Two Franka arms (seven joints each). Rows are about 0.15 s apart.
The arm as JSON. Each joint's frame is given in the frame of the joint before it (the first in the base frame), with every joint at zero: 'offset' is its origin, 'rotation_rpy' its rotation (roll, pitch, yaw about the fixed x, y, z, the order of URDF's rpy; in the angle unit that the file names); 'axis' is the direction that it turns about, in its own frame. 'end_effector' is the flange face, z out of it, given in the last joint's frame.
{
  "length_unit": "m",
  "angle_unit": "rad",
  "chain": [
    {
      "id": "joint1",
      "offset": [
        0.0,
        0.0,
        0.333
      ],
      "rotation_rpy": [
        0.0,
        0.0,
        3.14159
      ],
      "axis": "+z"
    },
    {
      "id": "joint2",
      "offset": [
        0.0,
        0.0,
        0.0
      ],
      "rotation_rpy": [
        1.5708,
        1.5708,
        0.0
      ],
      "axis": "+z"
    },
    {
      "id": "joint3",
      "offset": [
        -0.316,
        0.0,
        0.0
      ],
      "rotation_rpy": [
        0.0,
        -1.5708,
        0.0
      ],
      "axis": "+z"
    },
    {
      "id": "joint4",
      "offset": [
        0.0,
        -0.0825,
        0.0
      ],
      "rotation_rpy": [
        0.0,
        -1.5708,
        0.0
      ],
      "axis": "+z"
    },
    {
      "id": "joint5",
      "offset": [
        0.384,
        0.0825,
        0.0
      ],
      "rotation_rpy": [
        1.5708,
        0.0,
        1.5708
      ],
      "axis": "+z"
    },
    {
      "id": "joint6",
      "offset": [
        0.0,
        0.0,
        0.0
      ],
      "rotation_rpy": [
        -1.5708,
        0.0,
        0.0
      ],
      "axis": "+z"
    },
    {
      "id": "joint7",
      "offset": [
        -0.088,
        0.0,
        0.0
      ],
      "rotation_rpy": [
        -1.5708,
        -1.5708,
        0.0
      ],
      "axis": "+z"
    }
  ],
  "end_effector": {
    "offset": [
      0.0,
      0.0,
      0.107
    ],
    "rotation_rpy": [
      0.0,
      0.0,
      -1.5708
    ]
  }
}
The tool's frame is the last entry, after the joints.
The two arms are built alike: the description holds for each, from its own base.
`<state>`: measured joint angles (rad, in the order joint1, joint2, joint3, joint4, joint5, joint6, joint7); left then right.
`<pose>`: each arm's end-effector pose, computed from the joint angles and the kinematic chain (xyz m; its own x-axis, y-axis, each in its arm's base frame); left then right.
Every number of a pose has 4 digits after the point.
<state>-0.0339 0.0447 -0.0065 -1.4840 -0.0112 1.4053 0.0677 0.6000 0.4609 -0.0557 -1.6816 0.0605 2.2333 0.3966</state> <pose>0.5504 -0.0235 0.6266 0.9865 -0.1094 -0.1220 -0.1078 -0.9940 0.0198 0.5781 0.3569 0.3428 0.9904 0.1168 0.0741 0.1213 -0.9908 -0.0594</pose>
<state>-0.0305 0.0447 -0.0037 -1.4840 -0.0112 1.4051 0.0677 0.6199 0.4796 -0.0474 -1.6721 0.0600 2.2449 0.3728</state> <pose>0.5505 -0.0201 0.6266 0.9871 -0.1033 -0.1222 -0.1017 -0.9946 0.0197 0.5711 0.3745 0.3355 0.9829 0.1672 0.0767 0.1720 -0.9833 -0.0604</pose>
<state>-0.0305 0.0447 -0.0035 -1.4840 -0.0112 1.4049 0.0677 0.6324 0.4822 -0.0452 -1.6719 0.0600 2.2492 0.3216</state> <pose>0.5505 -0.0200 0.6265 0.9871 -0.1031 -0.1224 -0.1015 -0.9946 0.0197 0.5660 0.3829 0.3342 0.9695 0.2311 0.0811 0.2360 -0.9700 -0.0577</pose>
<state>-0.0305 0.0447 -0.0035 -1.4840 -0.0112 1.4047 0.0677 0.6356 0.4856 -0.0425 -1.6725 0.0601 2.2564 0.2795</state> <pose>0.5505 -0.0200 0.6265 0.9871 -0.1031 -0.1226 -0.1015 -0.9946 0.0197 0.5643 0.3864 0.3323 0.9571 0.2766 0.0861 0.2818 -0.9578 -0.0562</pose>
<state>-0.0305 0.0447 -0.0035 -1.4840 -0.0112 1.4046 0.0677 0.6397 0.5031 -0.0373 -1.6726 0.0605 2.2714 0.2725</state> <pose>0.5504 -0.0200 0.6265 0.9871 -0.1031 -0.1227 -0.1015 -0.9946 0.0197 0.5621 0.3920 0.3217 0.9531 0.2909 0.0835 0.2960 -0.9535 -0.0563</pose>
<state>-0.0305 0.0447 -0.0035 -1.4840 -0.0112 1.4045 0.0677 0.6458 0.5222 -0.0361 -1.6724 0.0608 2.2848 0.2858</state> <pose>0.5504 -0.0200 0.6265 0.9871 -0.1031 -0.1228 -0.1015 -0.9946 0.0197 0.5602 0.3965 0.3100 0.9555 0.2847 0.0776 0.2893 -0.9556 -0.0555</pose>
